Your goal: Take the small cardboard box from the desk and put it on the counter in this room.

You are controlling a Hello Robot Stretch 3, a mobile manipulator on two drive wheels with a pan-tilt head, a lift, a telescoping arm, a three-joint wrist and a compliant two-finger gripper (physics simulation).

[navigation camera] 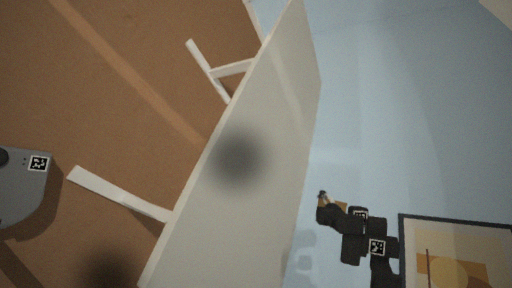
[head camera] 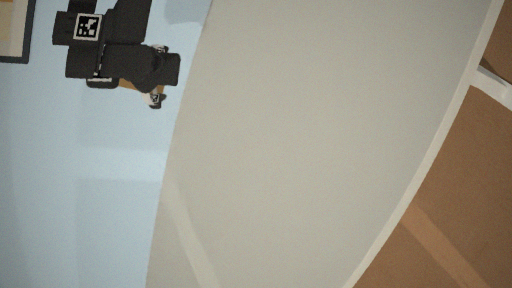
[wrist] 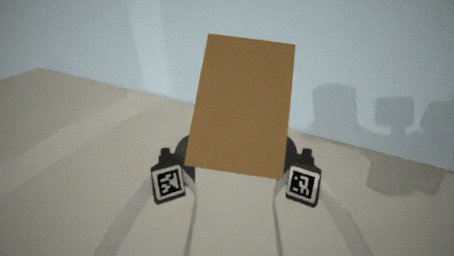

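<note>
The small cardboard box is brown and sits between the two fingertips of my gripper, which is shut on its sides. In the head and navigation views the dark wrist hides much of the box. The box is held up in the air, with the pale desk below and behind it in the wrist view. In the head view the gripper appears against the blue wall, left of the desk's wall-side edge. The counter does not show in these views.
A framed picture hangs on the blue wall near the arm. White legs stick out from under the desk over the brown floor. My grey base stands beside the desk.
</note>
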